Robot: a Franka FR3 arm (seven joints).
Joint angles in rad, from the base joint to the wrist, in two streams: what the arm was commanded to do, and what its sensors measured. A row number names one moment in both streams.
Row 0, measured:
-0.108 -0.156 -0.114 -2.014 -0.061 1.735 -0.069
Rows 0 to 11, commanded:
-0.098 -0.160 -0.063 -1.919 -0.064 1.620 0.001
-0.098 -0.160 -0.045 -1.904 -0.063 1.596 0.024
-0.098 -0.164 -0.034 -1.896 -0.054 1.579 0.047
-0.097 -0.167 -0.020 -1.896 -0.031 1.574 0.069
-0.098 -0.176 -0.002 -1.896 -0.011 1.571 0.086
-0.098 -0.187 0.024 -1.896 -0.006 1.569 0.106
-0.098 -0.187 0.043 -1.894 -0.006 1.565 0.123
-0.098 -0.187 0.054 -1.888 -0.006 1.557 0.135
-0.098 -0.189 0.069 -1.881 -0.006 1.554 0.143
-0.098 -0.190 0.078 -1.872 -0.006 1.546 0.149
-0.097 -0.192 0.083 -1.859 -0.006 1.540 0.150
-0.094 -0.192 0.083 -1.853 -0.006 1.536 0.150
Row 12, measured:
-0.098 -0.183 0.075 -1.890 -0.023 1.575 0.133
